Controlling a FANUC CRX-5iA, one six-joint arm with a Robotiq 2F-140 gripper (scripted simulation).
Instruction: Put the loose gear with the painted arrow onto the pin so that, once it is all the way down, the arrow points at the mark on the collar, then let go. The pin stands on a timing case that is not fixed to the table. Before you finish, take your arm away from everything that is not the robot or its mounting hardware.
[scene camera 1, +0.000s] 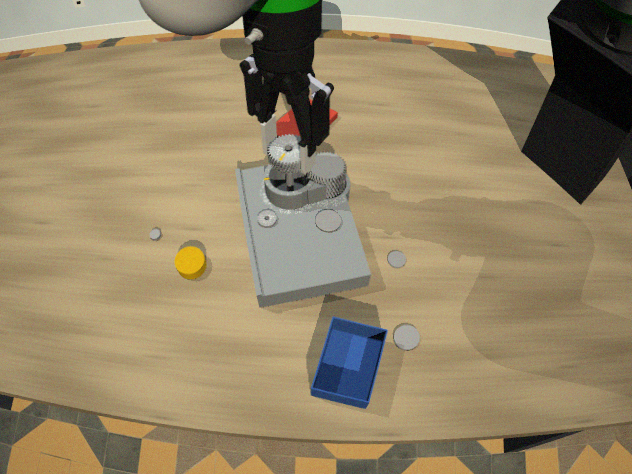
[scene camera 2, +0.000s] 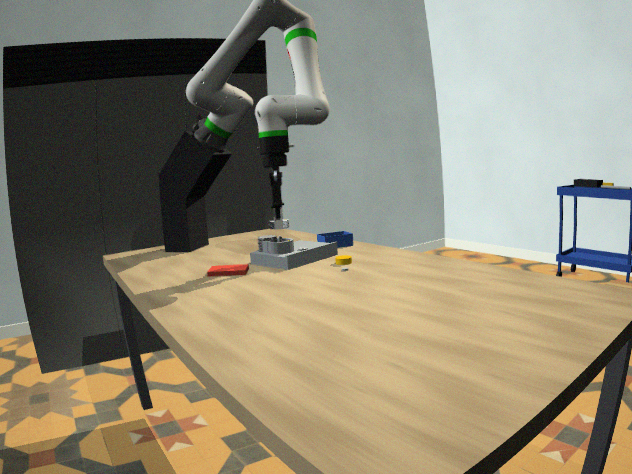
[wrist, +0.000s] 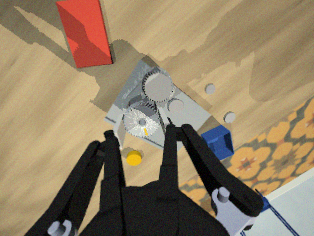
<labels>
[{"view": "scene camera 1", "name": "my gripper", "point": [288, 158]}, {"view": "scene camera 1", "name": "gear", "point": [288, 161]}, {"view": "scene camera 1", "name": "blue bin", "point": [349, 364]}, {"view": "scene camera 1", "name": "yellow puck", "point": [190, 262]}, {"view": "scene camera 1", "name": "grey timing case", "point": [293, 260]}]
</labels>
